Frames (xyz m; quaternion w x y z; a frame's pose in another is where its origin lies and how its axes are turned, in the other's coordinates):
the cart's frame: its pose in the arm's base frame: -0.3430 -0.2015 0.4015 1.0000 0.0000 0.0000 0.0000
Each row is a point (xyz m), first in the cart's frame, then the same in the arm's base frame.
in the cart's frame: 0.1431 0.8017 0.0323
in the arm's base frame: -0.1999 0.6002 0.4338
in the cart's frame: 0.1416 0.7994 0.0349
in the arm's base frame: -0.2014 0.5979 0.4364
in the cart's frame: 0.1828 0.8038 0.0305
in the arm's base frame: -0.1602 0.6023 0.4320
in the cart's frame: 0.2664 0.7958 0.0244
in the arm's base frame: -0.0766 0.5943 0.4259
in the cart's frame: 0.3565 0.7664 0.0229
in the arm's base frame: 0.0135 0.5649 0.4244
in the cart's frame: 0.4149 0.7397 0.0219
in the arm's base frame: 0.0719 0.5382 0.4234
